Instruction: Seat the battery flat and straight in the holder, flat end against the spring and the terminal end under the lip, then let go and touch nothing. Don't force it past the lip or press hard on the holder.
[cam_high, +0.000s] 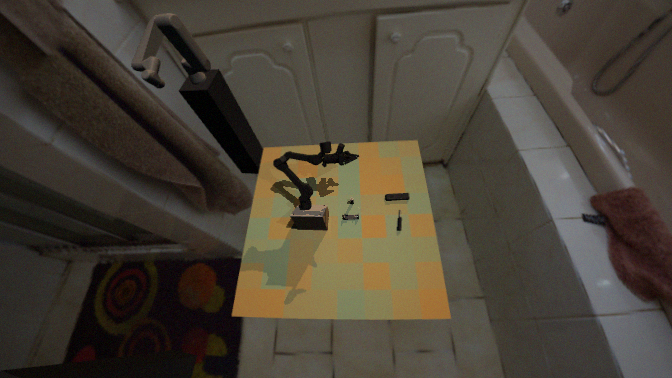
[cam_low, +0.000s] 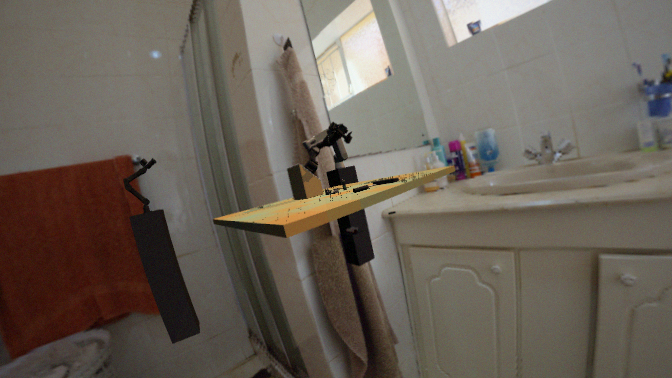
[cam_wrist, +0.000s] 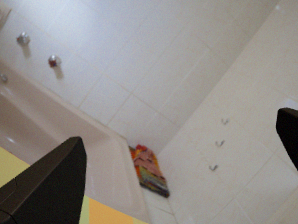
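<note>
My gripper tip is 40 mm past the battery, 110 mm to the left of it and 380 mm above it. From my gripper tip the other things lie so: flat black block (280 mm ahead, 40 mm to the right, 400 mm below).
</note>
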